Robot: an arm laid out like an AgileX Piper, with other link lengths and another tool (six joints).
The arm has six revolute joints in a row. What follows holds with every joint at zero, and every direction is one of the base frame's. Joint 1 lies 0.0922 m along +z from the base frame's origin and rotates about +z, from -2.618 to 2.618 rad. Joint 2 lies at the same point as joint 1 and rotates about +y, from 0 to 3.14 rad. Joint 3 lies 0.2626 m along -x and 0.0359 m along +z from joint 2 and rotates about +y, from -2.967 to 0 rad. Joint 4 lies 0.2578 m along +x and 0.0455 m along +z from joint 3 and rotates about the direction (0.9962, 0, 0.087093), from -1.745 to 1.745 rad. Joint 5 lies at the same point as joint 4 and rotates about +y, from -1.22 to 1.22 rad. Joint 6 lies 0.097 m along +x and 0.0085 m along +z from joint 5 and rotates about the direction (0.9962, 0, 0.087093), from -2.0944 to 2.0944 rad. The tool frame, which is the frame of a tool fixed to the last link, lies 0.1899 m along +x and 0.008 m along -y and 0.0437 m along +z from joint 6; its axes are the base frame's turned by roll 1.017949, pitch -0.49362 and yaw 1.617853 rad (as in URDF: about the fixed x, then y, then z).
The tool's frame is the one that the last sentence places.
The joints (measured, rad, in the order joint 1, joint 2, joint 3, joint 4, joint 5, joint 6), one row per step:
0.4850 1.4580 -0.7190 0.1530 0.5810 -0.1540
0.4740 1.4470 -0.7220 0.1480 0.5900 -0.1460
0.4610 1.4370 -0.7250 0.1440 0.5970 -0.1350
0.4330 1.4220 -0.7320 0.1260 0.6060 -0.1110
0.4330 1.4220 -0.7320 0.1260 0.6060 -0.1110
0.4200 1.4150 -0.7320 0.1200 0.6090 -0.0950
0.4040 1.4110 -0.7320 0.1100 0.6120 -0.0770
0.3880 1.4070 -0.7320 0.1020 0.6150 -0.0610
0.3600 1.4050 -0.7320 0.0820 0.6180 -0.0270
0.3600 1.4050 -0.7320 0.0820 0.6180 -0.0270
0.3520 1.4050 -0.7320 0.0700 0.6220 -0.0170
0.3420 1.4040 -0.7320 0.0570 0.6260 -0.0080
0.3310 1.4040 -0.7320 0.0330 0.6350 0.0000
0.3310 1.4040 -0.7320 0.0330 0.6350 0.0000
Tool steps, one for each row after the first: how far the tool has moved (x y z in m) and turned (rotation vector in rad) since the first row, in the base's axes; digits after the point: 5 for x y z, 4 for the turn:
0.00242 -0.00371 0.00370 0.0016 -0.0042 -0.0144
0.00545 -0.00795 0.00730 0.0050 -0.0083 -0.0345
0.01315 -0.01839 0.01361 0.0048 -0.0209 -0.0735
0.01315 -0.01839 0.01361 0.0048 -0.0209 -0.0735
0.01564 -0.02362 0.01557 0.0068 -0.0231 -0.0978
0.01836 -0.03059 0.01642 0.0049 -0.0238 -0.1246
0.02083 -0.03730 0.01731 0.0040 -0.0242 -0.1508
0.02516 -0.05022 0.01737 -0.0016 -0.0237 -0.1991
0.02516 -0.05022 0.01737 -0.0016 -0.0237 -0.1991
0.02577 -0.05507 0.01677 -0.0093 -0.0224 -0.2094
0.02674 -0.06067 0.01655 -0.0176 -0.0227 -0.2203
0.02694 -0.06858 0.01541 -0.0370 -0.0217 -0.2250
0.02694 -0.06858 0.01541 -0.0370 -0.0217 -0.2250

